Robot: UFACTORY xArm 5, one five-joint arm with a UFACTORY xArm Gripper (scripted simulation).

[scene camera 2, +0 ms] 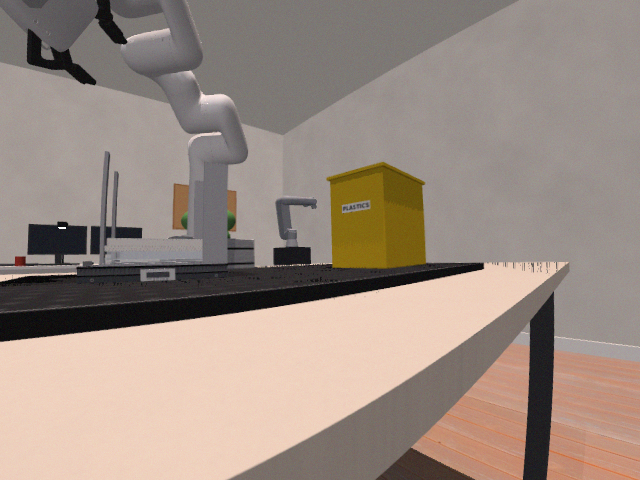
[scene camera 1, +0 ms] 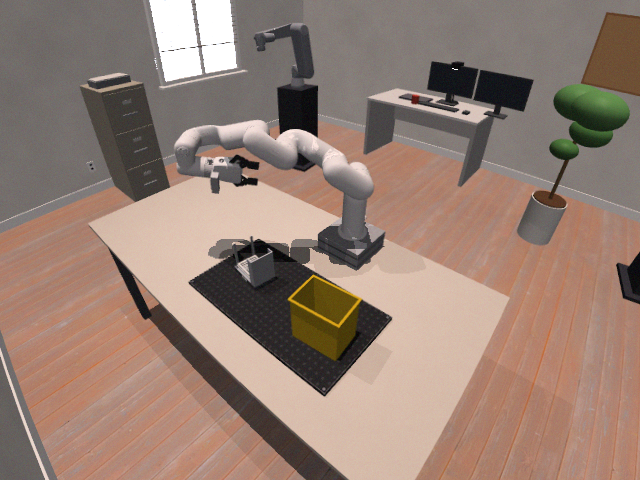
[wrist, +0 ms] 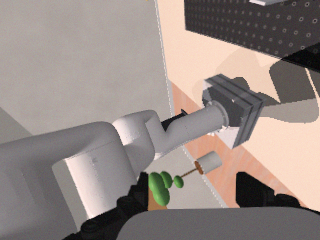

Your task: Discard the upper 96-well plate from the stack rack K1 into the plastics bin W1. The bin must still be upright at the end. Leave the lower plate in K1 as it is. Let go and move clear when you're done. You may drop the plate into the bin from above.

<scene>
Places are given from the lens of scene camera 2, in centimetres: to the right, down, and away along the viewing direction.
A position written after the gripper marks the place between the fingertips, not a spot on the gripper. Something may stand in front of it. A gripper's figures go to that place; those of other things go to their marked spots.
gripper (scene camera 2: pixel 106 62): -37, -30, 39
plastics bin (scene camera 2: pixel 377 217): 10, -4, 46
</scene>
